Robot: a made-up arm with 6 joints. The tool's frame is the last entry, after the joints. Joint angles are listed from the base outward.
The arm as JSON. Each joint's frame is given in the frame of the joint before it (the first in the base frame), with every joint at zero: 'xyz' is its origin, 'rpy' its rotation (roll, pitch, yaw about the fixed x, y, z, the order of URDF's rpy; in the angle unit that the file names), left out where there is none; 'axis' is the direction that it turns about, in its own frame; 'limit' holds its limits. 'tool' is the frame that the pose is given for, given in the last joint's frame.
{
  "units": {
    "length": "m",
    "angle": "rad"
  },
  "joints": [
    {
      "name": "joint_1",
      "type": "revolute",
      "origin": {
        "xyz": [
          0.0,
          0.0,
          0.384
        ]
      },
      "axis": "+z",
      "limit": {
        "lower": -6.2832,
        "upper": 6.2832
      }
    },
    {
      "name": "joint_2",
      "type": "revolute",
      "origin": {
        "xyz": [
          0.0,
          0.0,
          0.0
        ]
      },
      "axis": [
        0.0,
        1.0,
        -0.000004
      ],
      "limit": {
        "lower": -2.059,
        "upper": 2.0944
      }
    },
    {
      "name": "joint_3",
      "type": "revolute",
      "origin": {
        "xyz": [
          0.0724,
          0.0,
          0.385
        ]
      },
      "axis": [
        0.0,
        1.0,
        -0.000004
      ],
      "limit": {
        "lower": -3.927,
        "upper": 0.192
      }
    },
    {
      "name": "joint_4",
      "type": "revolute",
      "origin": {
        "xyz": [
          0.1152,
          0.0,
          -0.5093
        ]
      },
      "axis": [
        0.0,
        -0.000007,
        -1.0
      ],
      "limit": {
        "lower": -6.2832,
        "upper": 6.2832
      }
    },
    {
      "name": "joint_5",
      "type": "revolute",
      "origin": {
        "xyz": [
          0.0,
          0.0,
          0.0
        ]
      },
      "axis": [
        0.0,
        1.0,
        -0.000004
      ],
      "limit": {
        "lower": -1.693,
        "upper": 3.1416
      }
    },
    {
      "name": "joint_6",
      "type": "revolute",
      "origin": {
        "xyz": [
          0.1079,
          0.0,
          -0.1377
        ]
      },
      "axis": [
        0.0,
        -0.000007,
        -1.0
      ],
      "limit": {
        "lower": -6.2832,
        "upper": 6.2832
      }
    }
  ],
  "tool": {
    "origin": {
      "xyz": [
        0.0,
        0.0,
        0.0
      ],
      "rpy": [
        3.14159,
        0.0,
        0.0
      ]
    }
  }
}
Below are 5 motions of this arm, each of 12 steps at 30 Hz.
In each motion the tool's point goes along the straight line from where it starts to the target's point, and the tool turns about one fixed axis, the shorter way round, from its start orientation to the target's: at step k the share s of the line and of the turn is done. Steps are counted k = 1, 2, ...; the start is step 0. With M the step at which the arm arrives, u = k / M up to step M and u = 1 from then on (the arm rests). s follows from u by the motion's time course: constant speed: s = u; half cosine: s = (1 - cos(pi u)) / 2; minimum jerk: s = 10 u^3 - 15 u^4 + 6 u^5.
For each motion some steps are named. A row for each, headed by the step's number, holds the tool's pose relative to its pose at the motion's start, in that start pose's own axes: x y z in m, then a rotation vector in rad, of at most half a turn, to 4 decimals.
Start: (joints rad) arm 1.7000 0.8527 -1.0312 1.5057 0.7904 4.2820
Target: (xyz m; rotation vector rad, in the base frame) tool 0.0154 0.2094 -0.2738 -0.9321 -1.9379 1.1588
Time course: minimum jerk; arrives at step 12
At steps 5, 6, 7, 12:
5: -0.1436 -0.0186 0.0239 0.1792 -0.0604 0.0749
6: -0.2072 -0.0269 0.0345 0.2585 -0.0871 0.1080
7: -0.2707 -0.0351 0.0451 0.3378 -0.1138 0.1411
12: -0.4144 -0.0537 0.0690 0.5170 -0.1742 0.2160

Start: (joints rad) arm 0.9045 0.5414 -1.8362 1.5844 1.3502 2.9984
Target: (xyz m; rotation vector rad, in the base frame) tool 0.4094 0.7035 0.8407 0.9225 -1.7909 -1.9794
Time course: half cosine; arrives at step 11
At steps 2, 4, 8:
2: 0.0105 0.0167 -0.0025 -0.0044 0.0007 -0.0302
4: 0.0388 0.0616 -0.0091 -0.0163 0.0025 -0.1112
8: 0.1099 0.1745 -0.0259 -0.0460 0.0069 -0.3149

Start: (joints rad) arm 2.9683 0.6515 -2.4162 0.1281 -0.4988 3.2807
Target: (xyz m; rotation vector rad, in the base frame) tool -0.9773 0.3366 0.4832 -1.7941 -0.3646 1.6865
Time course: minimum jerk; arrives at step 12
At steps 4, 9, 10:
4: 0.1051 -0.0602 -0.0359 -0.0237 0.1416 -0.1958
9: 0.4488 -0.2573 -0.1534 -0.1014 0.6050 -0.8364
10: 0.4829 -0.2768 -0.1650 -0.1091 0.6509 -0.8999

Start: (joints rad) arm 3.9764 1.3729 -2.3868 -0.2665 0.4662 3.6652
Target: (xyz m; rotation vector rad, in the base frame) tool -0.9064 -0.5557 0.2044 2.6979 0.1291 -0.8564
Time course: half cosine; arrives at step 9
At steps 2, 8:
2: -0.0106 -0.0350 -0.0023 0.0028 -0.0144 0.0471
8: -0.0877 -0.2900 -0.0192 0.0229 -0.1191 0.3903

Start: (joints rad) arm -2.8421 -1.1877 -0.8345 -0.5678 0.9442 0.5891
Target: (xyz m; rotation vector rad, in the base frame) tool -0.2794 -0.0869 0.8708 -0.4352 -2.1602 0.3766
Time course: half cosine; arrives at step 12
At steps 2, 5, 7, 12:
2: -0.0049 -0.0028 0.0038 0.0137 -0.0208 0.0222
5: -0.0270 -0.0154 0.0212 0.0760 -0.1151 0.1230
7: -0.0459 -0.0262 0.0360 0.1290 -0.1955 0.2089
12: -0.0729 -0.0416 0.0572 0.2050 -0.3107 0.3319

